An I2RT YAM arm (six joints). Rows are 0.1 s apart.
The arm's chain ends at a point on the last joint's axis. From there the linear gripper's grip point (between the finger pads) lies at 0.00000 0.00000 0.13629 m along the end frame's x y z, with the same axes.
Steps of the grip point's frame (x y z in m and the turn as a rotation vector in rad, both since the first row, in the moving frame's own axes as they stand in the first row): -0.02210 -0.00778 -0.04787 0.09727 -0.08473 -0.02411; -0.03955 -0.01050 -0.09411 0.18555 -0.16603 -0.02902; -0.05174 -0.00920 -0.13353 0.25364 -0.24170 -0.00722; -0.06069 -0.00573 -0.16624 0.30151 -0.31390 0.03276; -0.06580 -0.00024 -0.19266 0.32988 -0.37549 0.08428; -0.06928 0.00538 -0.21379 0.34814 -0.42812 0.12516
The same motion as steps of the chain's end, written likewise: -0.01043 0.00530 -0.04674 0.09727 -0.08473 -0.02411; -0.01679 0.01420 -0.08991 0.18555 -0.16603 -0.02902; -0.01935 0.02455 -0.12525 0.25364 -0.24170 -0.00722; -0.01992 0.03476 -0.15353 0.30151 -0.31390 0.03276; -0.01864 0.04493 -0.17600 0.32988 -0.37549 0.08428; -0.01689 0.05389 -0.19359 0.34814 -0.42812 0.12516
